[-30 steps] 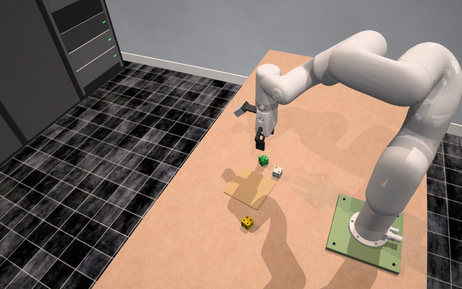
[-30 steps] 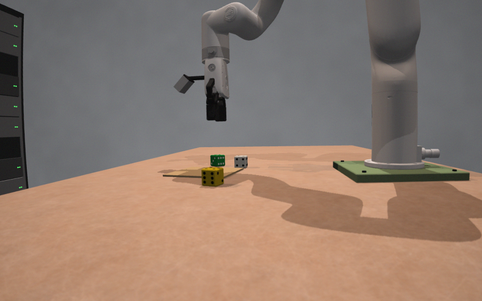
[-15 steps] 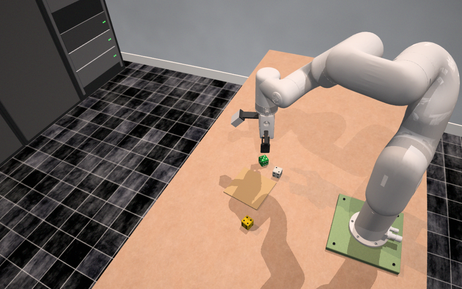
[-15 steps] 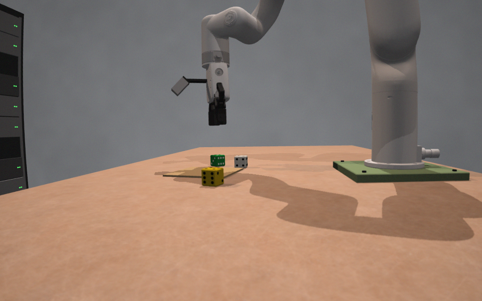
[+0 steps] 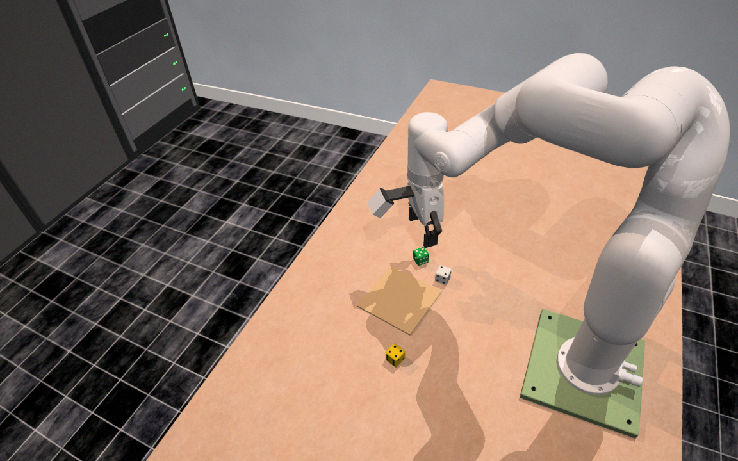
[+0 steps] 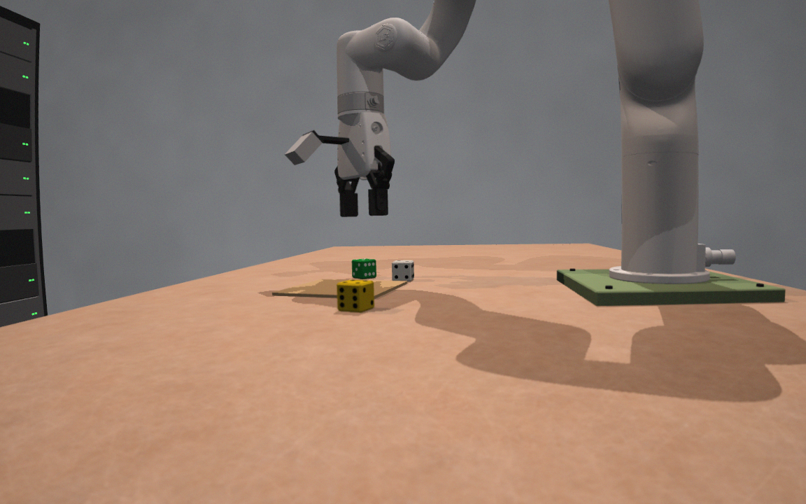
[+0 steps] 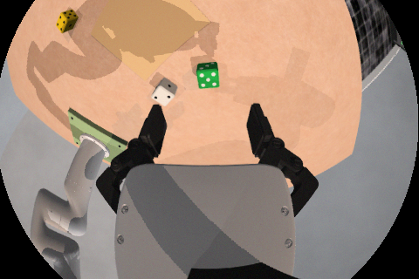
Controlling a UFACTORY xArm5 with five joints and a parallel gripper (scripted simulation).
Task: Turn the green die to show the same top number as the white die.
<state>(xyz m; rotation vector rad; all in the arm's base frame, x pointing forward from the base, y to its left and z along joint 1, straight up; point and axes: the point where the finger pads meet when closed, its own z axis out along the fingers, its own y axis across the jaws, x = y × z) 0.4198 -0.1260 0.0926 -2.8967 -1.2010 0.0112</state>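
Now: hand 90 mm above the green die. Round my hand: tan mat 130 mm to the left, 110 mm below; white die 70 mm behind, 30 mm to the left, 90 mm below; yellow die 60 mm behind, 270 mm to the left, 90 mm below.
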